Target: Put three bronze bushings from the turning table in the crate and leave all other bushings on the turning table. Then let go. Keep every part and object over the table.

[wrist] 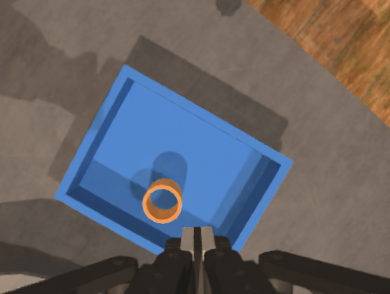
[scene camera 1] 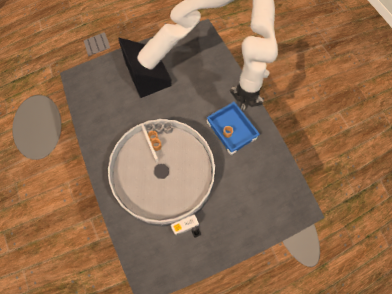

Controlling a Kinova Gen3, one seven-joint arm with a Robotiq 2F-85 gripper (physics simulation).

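Places are measured from the arm's base along level axes (x ahead, y right, z down), in millimetres.
Where they show: gripper, fingertip midpoint: (wrist: 197, 246) (scene camera 1: 243, 107); arm's base, link origin: (scene camera 1: 146, 61).
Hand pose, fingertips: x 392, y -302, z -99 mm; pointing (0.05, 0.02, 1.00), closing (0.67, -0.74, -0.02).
Observation:
Each offset is from my fingertips to the top centre of the thing. "spot": to the spot under its first point. Level surfaces: height alone.
A blue crate @[dx -13, dy +15, dz +178 mm] (scene camera 1: 245, 123) (wrist: 207, 118) stands on the table right of the turning table. One bronze bushing @[dx -2, dy +40, dz +185 mm] (scene camera 1: 228, 131) (wrist: 162, 221) stands upright in it, near one long wall. The round turning table @[dx +98, dy +358, dz +167 mm] (scene camera 1: 165, 200) has a pale rim. Two bronze bushings (scene camera 1: 156, 144) (scene camera 1: 153, 135) lie on it beside the white divider bar @[spot: dx -17, dy +370, dz +130 mm] (scene camera 1: 150, 142). Several grey bushings (scene camera 1: 159, 127) sit near its rim, above the bronze ones in the scene view. My gripper (scene camera 1: 244, 107) (wrist: 197, 246) is shut and empty, above the crate's edge.
A black wedge-shaped block (scene camera 1: 145, 72) stands at the table's upper left, with a white arm-like part (scene camera 1: 160, 46) over it. A white label box @[spot: dx +331, dy +326, dz +170 mm] (scene camera 1: 185, 224) and a small black piece @[spot: dx +370, dy +293, dz +202 mm] (scene camera 1: 196, 232) are at the turning table's lower edge. The grey table @[dz +228 mm] (scene camera 1: 235, 210) ends right of the crate.

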